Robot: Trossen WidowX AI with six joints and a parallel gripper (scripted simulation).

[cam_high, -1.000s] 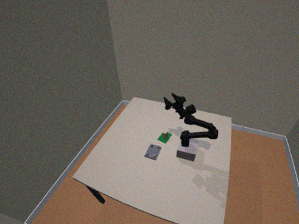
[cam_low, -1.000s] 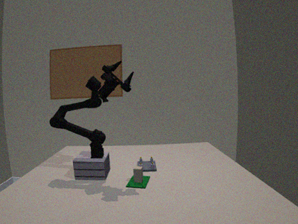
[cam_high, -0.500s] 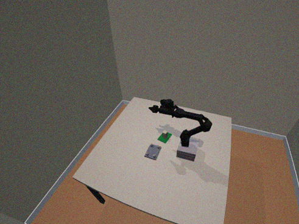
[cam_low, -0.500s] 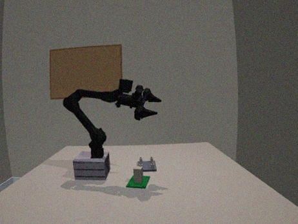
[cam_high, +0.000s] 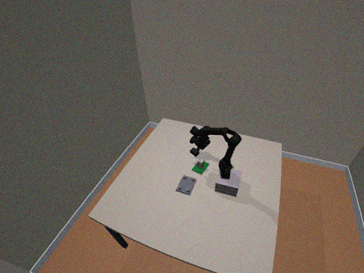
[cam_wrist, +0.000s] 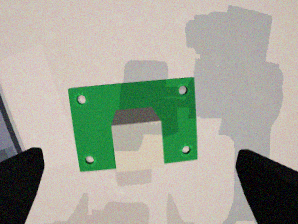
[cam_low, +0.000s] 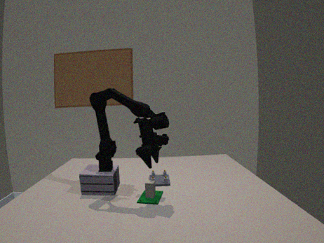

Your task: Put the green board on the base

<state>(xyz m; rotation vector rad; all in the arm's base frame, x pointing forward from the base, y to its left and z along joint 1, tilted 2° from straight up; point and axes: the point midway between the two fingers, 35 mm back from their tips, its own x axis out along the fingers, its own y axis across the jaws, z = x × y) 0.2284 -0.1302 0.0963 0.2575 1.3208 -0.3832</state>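
Right now the green board is 14 cm below my gripper tip, 2 cm behind it and 1 cm to the left of it. Round my gripper tip: grey base 21 cm to the left, 15 cm below, 5 cm ahead.
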